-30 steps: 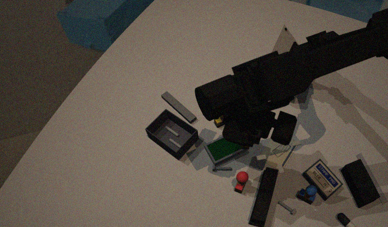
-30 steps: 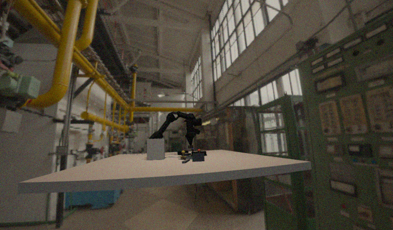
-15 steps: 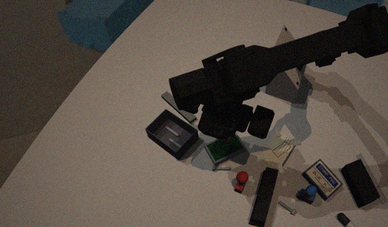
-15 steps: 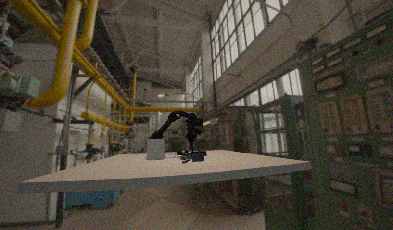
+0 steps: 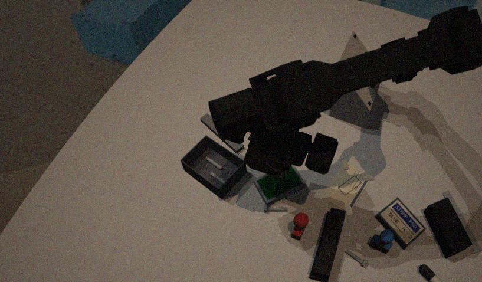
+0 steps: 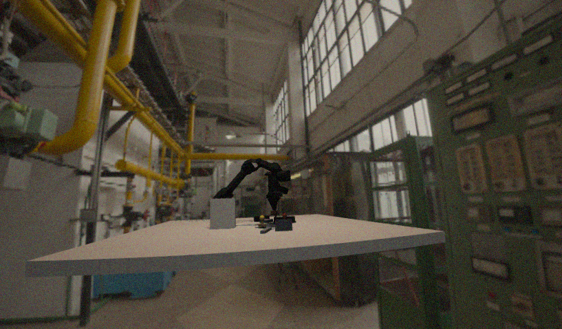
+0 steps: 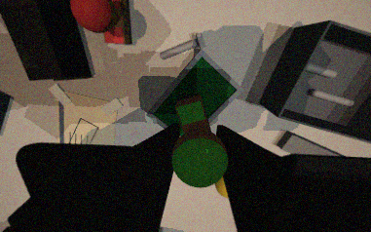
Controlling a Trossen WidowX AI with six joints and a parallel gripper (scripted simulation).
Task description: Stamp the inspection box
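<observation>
The green ink pad lies 80 mm below my gripper tip. The rest, counted from my gripper tip: red-knobbed stamp: 80 mm to the left, 70 mm below, 70 mm ahead; then green-knobbed stamp: right at my gripper tip; then yellow-knobbed stamp: 70 mm below, 70 mm behind, 40 mm to the right.
</observation>
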